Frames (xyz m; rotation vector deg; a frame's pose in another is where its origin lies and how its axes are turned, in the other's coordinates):
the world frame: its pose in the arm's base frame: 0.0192 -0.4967 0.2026 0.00 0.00 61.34
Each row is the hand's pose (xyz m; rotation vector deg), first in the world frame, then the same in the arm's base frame.
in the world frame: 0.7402 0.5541 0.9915 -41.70 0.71 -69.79
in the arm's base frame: -0.1120 0.4186 1.1941 -33.97 -19.37 -11.00
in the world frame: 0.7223 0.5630 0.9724 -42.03 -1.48 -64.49
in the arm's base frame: -0.1284 0.4071 1.1750 -33.47 -21.48 -5.76
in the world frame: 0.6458 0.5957 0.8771 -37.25 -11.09 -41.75
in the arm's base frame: -0.1938 0.3557 1.0797 -25.88 -27.99 17.30
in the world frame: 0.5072 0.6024 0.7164 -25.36 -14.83 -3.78
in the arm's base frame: -0.2661 0.2373 0.9190 -14.85 -26.78 56.17
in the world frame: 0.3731 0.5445 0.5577 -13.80 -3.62 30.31
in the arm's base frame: -0.2796 0.0918 0.7603 -11.05 -11.19 91.30
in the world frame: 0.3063 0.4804 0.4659 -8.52 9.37 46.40
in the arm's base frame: -0.2554 0.0025 0.6685 -13.71 4.20 107.45
